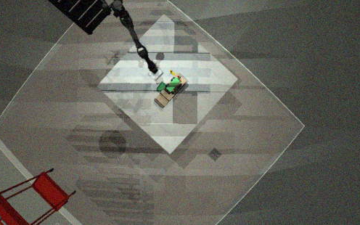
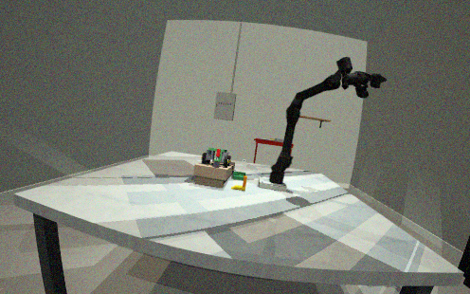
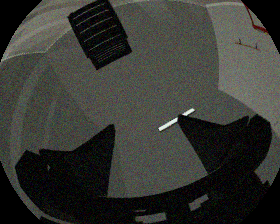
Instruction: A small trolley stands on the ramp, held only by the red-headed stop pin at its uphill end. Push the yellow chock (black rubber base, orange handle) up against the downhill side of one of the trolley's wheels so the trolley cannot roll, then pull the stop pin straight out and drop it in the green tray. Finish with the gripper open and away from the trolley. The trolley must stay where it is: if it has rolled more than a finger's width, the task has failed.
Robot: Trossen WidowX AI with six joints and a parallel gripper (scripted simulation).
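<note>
My gripper tip is now 63 cm short of the yellow chock and 60 cm above it. The rest, counted from my gripper tip: green trolley: 76 cm ahead, 13 cm to the right, 51 cm below; green tray: 63 cm ahead, 23 cm to the right, 63 cm below; red-headed stop pin: 74 cm ahead, 2 cm to the right, 49 cm below.
</note>
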